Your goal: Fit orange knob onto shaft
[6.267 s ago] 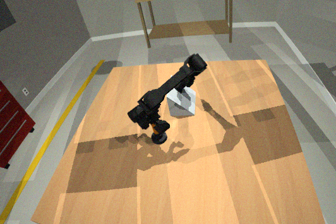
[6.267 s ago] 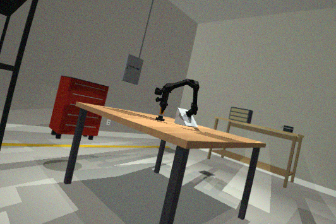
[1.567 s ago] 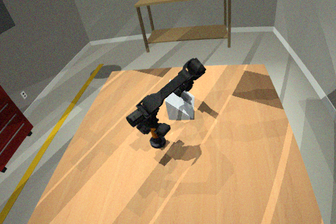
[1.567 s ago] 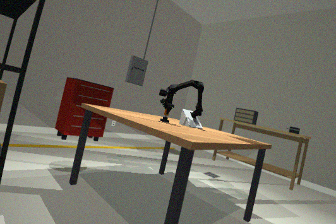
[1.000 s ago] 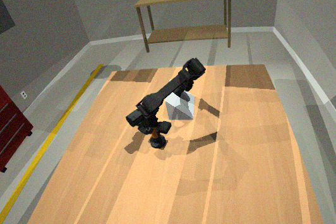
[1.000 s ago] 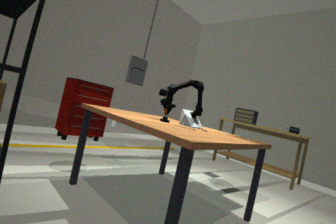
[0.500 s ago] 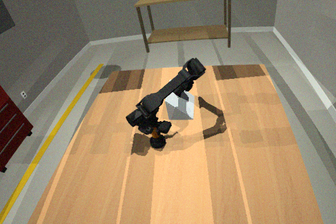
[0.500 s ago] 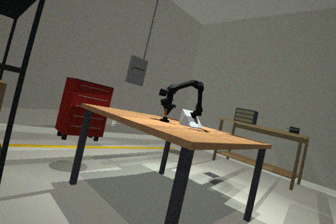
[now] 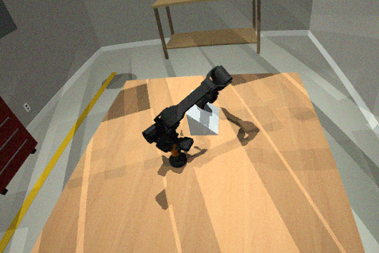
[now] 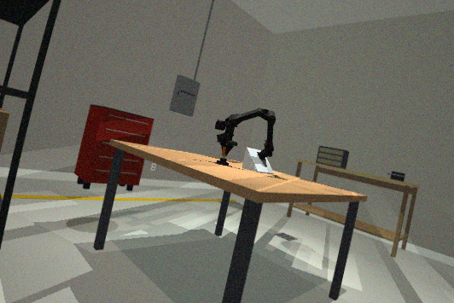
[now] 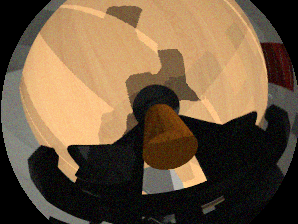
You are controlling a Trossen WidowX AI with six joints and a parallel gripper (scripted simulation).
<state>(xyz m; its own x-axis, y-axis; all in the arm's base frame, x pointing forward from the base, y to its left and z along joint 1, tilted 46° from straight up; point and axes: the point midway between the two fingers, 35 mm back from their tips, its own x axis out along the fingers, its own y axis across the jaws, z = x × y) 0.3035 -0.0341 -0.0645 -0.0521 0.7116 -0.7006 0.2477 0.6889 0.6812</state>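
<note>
Right now the orange knob is 30 mm above my gripper tip. Also, from my gripper tip: dark round pedestal 40 mm below.
</note>
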